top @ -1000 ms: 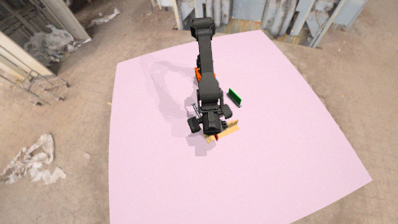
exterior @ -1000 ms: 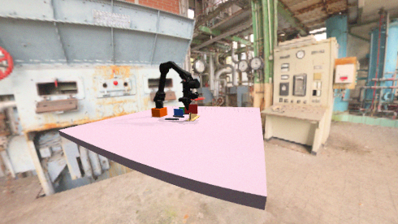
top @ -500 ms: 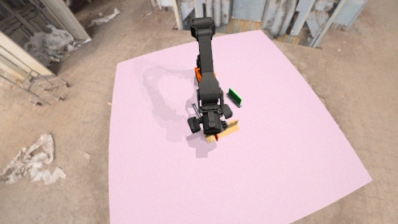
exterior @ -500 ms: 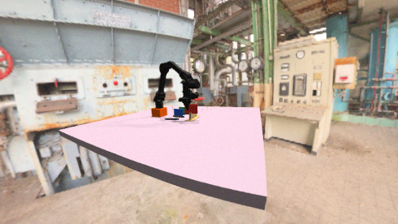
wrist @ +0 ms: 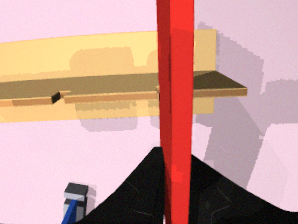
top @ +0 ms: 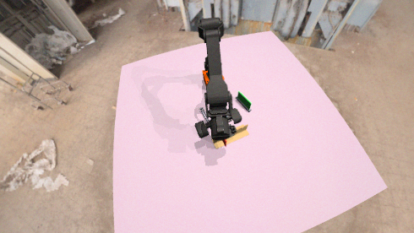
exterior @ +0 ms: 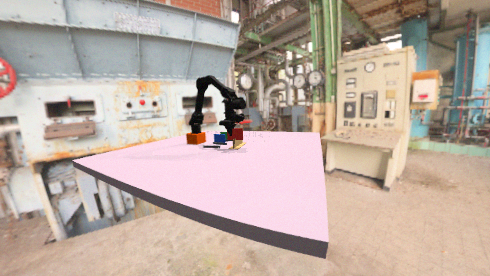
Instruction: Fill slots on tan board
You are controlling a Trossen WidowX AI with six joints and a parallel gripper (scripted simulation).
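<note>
My gripper tip is 30 mm short of the red board. Also, from my gripper tip: blue board: 130 mm behind, 80 mm to the left, 50 mm below; then tan board: 20 mm ahead, 50 mm to the left, 40 mm below; then green board: 120 mm behind, 190 mm to the left, 50 mm below.
</note>
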